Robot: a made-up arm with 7 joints. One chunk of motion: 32 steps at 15 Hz.
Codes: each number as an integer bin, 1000 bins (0 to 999) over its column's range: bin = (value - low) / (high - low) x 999, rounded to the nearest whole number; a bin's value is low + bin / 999 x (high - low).
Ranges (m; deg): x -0.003..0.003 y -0.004..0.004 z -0.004..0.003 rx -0.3..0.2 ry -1..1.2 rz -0.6..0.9
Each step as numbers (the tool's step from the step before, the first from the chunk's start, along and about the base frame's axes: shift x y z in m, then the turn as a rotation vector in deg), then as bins.
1 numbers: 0.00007 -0.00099 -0.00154 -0.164 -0.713 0.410
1 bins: 511 376 351 272 130 673
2 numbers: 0.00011 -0.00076 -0.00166 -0.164 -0.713 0.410
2 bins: 518 405 334 272 130 673
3 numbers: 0.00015 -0.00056 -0.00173 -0.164 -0.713 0.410
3 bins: 524 430 324 272 130 673
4 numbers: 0.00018 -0.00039 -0.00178 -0.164 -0.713 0.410
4 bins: 529 451 317 272 130 673
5 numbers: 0.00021 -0.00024 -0.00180 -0.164 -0.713 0.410
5 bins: 534 470 314 272 130 673
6 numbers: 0.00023 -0.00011 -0.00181 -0.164 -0.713 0.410
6 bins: 538 486 313 272 130 673
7 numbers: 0.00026 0.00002 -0.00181 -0.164 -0.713 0.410
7 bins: 543 502 313 272 130 673
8 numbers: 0.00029 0.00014 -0.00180 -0.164 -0.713 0.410
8 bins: 548 517 314 272 130 673
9 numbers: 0.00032 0.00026 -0.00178 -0.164 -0.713 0.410
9 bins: 553 532 317 272 130 673
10 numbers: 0.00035 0.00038 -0.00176 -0.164 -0.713 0.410
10 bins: 558 547 320 272 130 673
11 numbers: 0.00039 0.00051 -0.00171 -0.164 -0.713 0.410
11 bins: 564 563 327 272 130 673
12 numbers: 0.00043 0.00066 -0.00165 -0.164 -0.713 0.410
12 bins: 571 582 335 272 130 673
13 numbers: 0.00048 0.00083 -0.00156 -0.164 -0.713 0.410
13 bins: 579 603 348 272 130 673
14 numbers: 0.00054 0.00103 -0.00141 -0.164 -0.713 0.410
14 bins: 589 628 370 272 130 673
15 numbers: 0.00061 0.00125 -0.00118 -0.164 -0.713 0.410
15 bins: 601 656 402 272 130 673
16 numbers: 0.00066 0.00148 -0.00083 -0.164 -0.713 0.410
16 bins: 609 684 452 272 130 673
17 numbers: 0.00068 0.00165 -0.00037 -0.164 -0.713 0.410
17 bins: 613 706 518 272 130 673
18 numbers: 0.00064 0.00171 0.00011 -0.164 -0.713 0.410
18 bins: 606 713 587 272 130 673
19 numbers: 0.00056 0.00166 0.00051 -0.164 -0.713 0.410
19 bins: 593 707 644 272 130 673
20 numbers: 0.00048 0.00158 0.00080 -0.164 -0.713 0.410
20 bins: 579 697 685 272 130 673
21 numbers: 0.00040 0.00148 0.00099 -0.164 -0.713 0.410
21 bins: 566 684 712 272 130 673
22 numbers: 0.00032 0.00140 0.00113 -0.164 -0.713 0.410
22 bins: 553 674 732 272 130 673
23 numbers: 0.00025 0.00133 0.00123 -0.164 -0.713 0.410
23 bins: 541 666 746 272 130 673
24 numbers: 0.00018 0.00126 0.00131 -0.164 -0.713 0.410
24 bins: 529 657 758 272 130 673
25 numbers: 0.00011 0.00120 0.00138 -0.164 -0.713 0.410
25 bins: 518 649 768 272 130 673
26 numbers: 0.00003 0.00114 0.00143 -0.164 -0.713 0.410
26 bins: 504 642 775 272 130 673
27 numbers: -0.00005 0.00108 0.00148 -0.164 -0.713 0.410
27 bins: 491 634 782 272 130 673
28 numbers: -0.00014 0.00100 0.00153 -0.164 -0.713 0.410
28 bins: 476 624 789 272 130 673
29 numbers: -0.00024 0.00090 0.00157 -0.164 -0.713 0.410
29 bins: 460 612 795 272 130 673
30 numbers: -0.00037 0.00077 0.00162 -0.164 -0.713 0.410
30 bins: 438 596 802 272 130 673
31 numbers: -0.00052 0.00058 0.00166 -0.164 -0.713 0.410
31 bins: 413 572 808 272 130 673
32 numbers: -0.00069 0.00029 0.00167 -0.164 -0.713 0.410
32 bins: 385 536 809 272 130 673
